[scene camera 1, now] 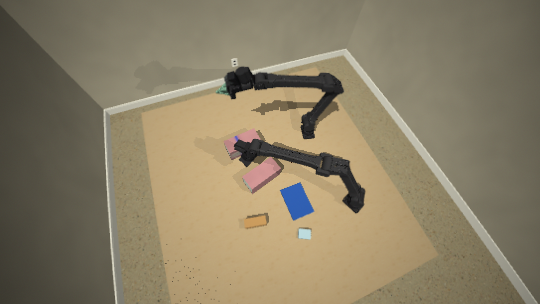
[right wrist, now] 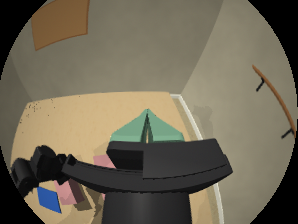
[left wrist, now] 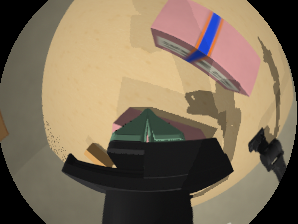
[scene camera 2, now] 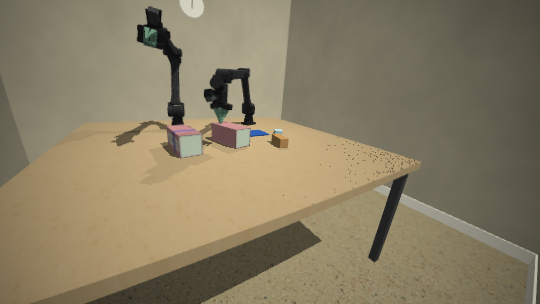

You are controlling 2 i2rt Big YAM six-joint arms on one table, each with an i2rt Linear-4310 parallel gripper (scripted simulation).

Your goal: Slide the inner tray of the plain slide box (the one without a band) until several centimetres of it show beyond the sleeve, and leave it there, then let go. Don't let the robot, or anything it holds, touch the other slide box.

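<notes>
Visible: a flat blue mat (scene camera 1: 297, 202). The left wrist view does not show the flat blue mat, hidden by my left gripper. Also visible: my left gripper (left wrist: 147, 112) and my right gripper (right wrist: 147, 112).
</notes>
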